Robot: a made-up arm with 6 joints.
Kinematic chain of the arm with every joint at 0, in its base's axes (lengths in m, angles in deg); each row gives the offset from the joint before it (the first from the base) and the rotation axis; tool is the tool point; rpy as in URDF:
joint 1: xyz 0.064 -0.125 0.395 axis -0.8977 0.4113 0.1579
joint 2: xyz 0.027 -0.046 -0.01 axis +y
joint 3: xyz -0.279 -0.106 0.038 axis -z
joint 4: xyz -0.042 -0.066 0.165 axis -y
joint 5: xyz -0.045 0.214 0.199 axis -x
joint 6: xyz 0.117 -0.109 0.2 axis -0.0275 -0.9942 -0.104
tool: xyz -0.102 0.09 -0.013 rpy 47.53 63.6 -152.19
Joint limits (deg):
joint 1: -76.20..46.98
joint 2: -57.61..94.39
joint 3: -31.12..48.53
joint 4: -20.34..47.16
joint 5: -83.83..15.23
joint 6: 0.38..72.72
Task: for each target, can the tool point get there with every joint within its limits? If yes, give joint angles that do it. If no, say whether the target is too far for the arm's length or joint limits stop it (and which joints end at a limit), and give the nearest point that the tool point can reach.
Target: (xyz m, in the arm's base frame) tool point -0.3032 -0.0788 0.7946
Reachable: yes | joints 16.73 -21.23 -19.99 -10.04 -13.40 53.50
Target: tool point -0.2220 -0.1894 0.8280
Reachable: yes | joints 4.79 -1.03 26.70 10.79 -68.39 48.05
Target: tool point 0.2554 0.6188 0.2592
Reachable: no: joint limits stop it (at a limit: joint 1, joint 3, joint 4, joint 5, joint 6) | nearest point 0.3821 0.3930 0.5262 | short by 0.372 m
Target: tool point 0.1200 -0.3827 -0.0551
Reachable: no: joint limits stop it (at a limit: joint 1, joint 3, joint 4, joint 5, joint 6) | nearest point -0.0857 -0.5391 0.3351 | short by 0.468 m
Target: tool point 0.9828 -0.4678 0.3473
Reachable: no: joint limits stop it (at a limit: joint 2, joint 3, joint 4, joint 6) | nearest point 0.6693 -0.2591 0.4973 | short by 0.405 m
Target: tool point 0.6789 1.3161 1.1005
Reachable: no: too far | nearest point 0.3967 0.4029 0.8168 | short by 0.997 m
